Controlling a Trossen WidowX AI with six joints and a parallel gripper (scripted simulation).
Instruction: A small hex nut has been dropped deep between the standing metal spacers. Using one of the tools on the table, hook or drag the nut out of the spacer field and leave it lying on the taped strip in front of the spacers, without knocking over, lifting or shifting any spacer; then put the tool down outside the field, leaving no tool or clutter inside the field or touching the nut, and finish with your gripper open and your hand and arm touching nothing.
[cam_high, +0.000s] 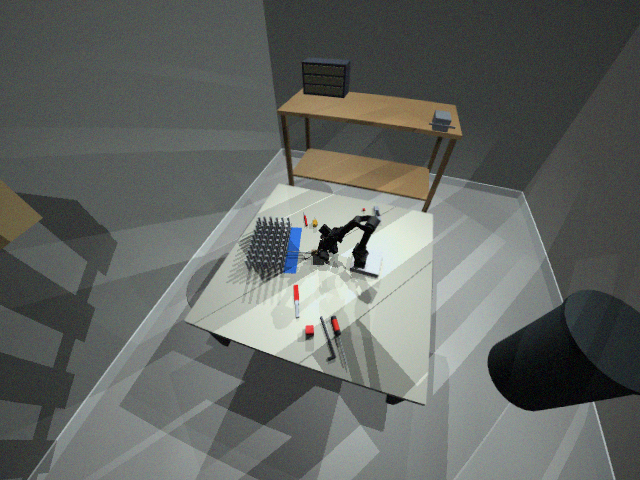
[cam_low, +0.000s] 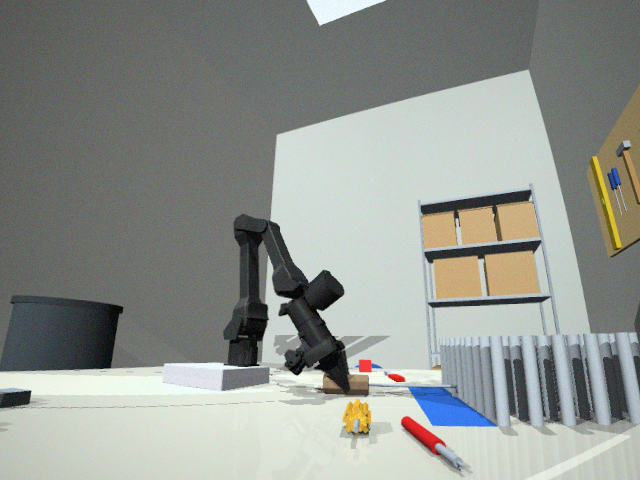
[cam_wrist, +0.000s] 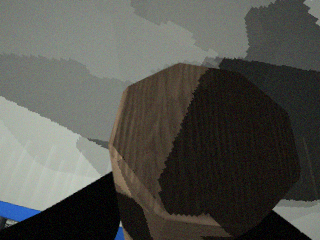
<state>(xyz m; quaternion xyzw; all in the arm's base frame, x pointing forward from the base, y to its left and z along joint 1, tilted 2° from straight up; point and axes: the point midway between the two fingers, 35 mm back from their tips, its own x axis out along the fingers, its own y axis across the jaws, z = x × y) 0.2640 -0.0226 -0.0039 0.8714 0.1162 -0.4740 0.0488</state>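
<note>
My gripper tip is now 100 mm short of the wooden-handled hook and 20 mm to the right of it. Also, from my gripper tip: blue taped strip: 170 mm ahead, 10 mm below; then hex nut: 200 mm ahead, 50 mm to the left, 10 mm below; then yellow gear: 260 mm to the right, 100 mm ahead.
</note>
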